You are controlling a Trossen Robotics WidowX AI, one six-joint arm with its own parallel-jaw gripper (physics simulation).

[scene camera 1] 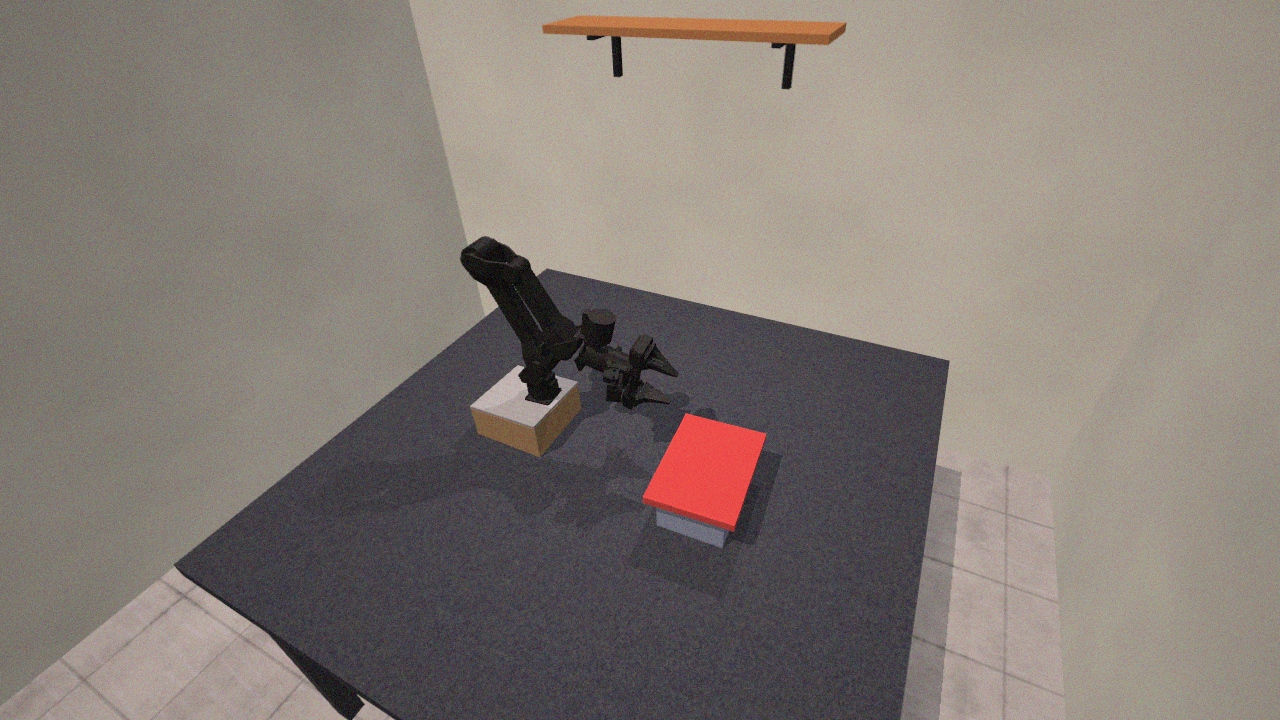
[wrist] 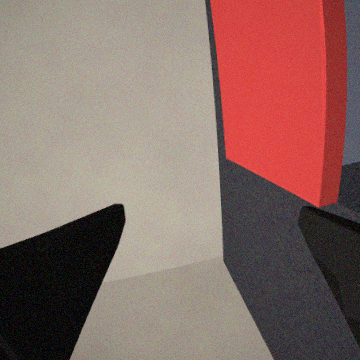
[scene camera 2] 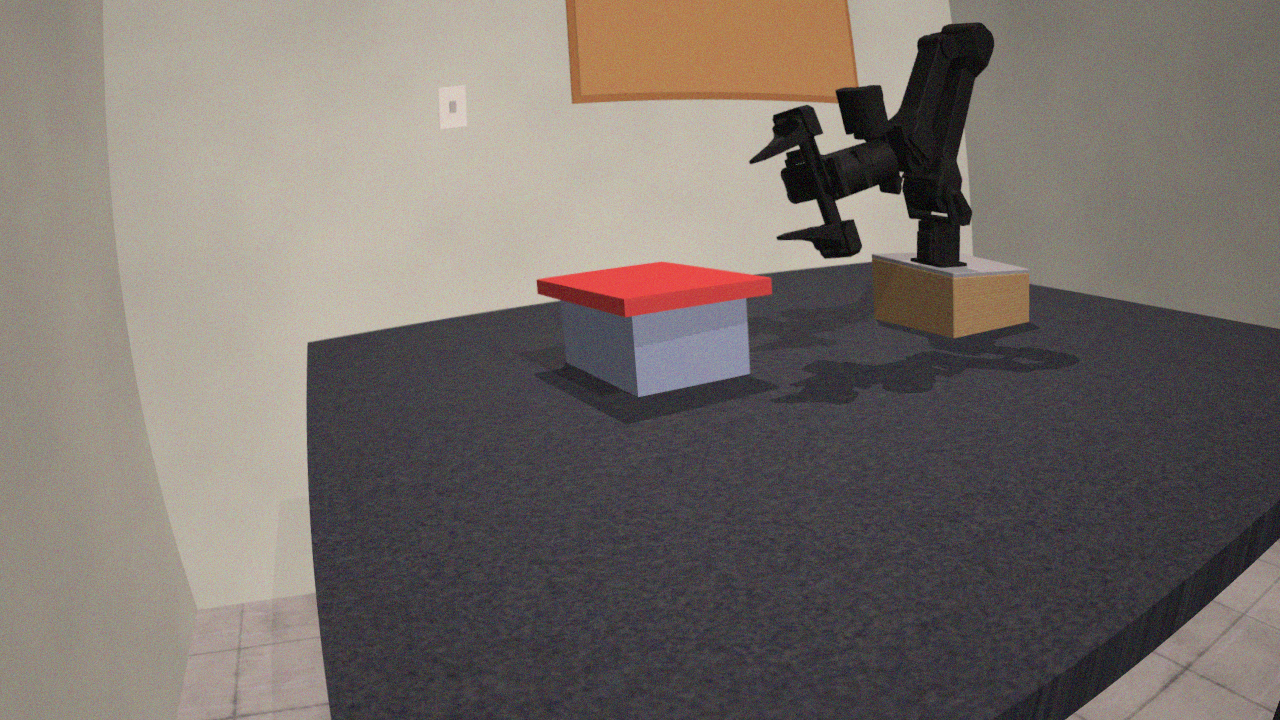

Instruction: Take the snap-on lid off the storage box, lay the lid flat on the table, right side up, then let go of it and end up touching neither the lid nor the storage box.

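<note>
The red lid [scene camera 1: 707, 468] [scene camera 2: 657, 282] [wrist: 277, 100] lies flat on top of the storage box and overhangs its sides. The blue-grey storage box [scene camera 1: 691, 526] [scene camera 2: 689, 344] stands upright on the table; a small part of the box [wrist: 353, 100] shows at the right edge of the wrist view. My gripper [scene camera 1: 673, 386] [scene camera 2: 763, 199] [wrist: 212, 213] is wide open with nothing between its fingers. It is on the arm-base side of the box, above the table, with one finger over the other, and both fingers are apart from the lid.
The arm stands on a wooden base block [scene camera 1: 512, 429] [scene camera 2: 913, 295] on the dark table [scene camera 1: 537, 608] [scene camera 2: 716, 555]. An orange shelf [scene camera 1: 693, 29] [scene camera 2: 716, 49] hangs on the wall behind. The far table edge runs behind the box, near the wall.
</note>
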